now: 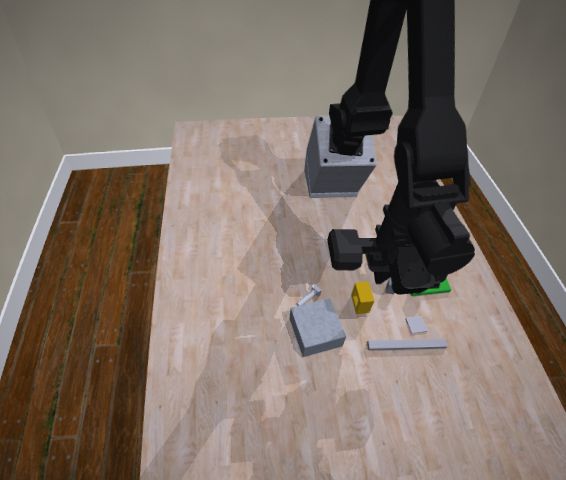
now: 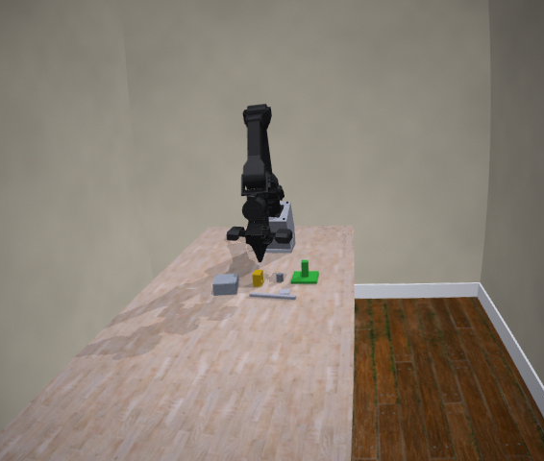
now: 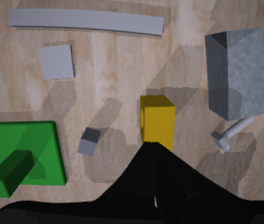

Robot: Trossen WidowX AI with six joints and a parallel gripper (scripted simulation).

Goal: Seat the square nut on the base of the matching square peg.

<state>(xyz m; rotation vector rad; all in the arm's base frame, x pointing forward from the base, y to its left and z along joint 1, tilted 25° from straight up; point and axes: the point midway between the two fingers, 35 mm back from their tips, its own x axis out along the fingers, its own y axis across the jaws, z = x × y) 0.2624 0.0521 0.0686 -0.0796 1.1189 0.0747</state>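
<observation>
The grey cube lies 4 cm behind my hand, 4 cm to the left of it and 10 cm below it. Also, from my hand: grey block 6 cm ahead, 9 cm to the right, 9 cm below; flat grey square 3 cm ahead, 8 cm to the left, 11 cm below; long grey bar 7 cm ahead, 6 cm to the left, 11 cm below.
</observation>
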